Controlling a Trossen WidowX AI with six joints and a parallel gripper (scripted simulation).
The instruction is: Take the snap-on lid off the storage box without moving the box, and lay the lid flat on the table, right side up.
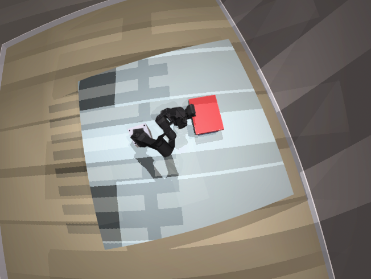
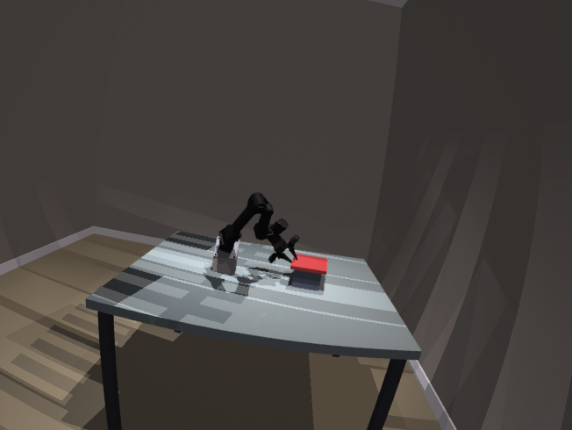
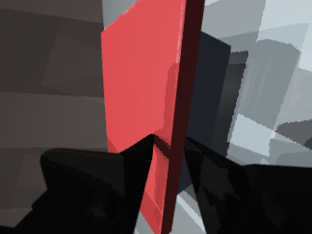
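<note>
Right now my gripper tip is 70 mm short of the red lid. Round my gripper tip: dark storage box: 70 mm ahead, 50 mm below.
</note>
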